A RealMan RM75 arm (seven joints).
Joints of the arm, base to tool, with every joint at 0 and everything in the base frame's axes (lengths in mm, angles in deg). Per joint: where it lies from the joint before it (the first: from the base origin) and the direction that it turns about. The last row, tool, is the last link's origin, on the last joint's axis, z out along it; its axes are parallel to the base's.
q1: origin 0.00 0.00 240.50 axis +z
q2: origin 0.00 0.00 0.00 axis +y
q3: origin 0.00 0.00 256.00 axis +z
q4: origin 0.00 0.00 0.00 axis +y
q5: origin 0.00 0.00 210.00 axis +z
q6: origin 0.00 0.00 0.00 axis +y
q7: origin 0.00 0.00 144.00 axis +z
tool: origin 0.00 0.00 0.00
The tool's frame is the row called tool.
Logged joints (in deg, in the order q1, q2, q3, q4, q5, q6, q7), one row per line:
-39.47, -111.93, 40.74, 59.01, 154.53, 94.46, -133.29
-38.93, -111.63, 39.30, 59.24, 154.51, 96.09, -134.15
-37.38, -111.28, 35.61, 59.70, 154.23, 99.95, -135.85
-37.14, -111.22, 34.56, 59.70, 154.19, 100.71, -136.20
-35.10, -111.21, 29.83, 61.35, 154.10, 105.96, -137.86
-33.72, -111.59, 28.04, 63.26, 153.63, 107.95, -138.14
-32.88, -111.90, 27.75, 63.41, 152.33, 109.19, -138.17
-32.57, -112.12, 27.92, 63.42, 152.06, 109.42, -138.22
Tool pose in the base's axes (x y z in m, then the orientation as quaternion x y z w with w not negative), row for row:
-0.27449, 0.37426, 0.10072, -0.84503, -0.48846, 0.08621, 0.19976
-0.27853, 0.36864, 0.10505, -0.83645, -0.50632, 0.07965, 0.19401
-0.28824, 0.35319, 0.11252, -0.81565, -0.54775, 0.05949, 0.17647
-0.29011, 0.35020, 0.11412, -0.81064, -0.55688, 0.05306, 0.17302
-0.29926, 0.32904, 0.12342, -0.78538, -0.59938, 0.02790, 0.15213
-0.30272, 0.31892, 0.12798, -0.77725, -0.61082, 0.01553, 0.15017
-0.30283, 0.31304, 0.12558, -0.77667, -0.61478, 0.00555, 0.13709
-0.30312, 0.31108, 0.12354, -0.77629, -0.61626, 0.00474, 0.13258
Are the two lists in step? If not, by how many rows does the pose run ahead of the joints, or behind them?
They are in step.
